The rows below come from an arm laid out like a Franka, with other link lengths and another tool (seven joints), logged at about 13 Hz.
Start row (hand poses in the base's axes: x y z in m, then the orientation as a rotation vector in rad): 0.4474 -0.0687 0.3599 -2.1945 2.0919 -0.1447
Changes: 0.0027 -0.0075 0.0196 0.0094 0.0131 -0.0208; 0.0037 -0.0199 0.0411 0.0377 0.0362 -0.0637; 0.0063 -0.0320 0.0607 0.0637 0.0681 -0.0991; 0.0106 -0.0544 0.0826 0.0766 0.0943 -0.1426; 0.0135 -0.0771 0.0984 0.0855 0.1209 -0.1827; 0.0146 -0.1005 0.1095 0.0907 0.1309 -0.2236; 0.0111 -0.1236 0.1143 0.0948 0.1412 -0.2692; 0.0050 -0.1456 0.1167 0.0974 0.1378 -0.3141; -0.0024 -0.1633 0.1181 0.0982 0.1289 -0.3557; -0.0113 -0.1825 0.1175 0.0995 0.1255 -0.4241
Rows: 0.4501 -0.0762 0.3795 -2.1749 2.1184 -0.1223; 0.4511 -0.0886 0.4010 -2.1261 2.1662 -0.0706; 0.4537 -0.1007 0.4206 -2.0893 2.2097 -0.0111; 0.4580 -0.1231 0.4425 -2.0470 2.2637 0.0279; 0.4609 -0.1458 0.4583 -2.0094 2.3151 0.0638; 0.4620 -0.1692 0.4694 -1.9644 2.3598 0.0773; 0.4585 -0.1923 0.4742 -1.9138 2.4091 0.0897; 0.4524 -0.2143 0.4766 -1.8582 2.4502 0.0852; 0.4450 -0.2320 0.4780 -1.8045 2.4849 0.0729; 0.4361 -0.2512 0.4774 -1.7190 2.5457 0.0655
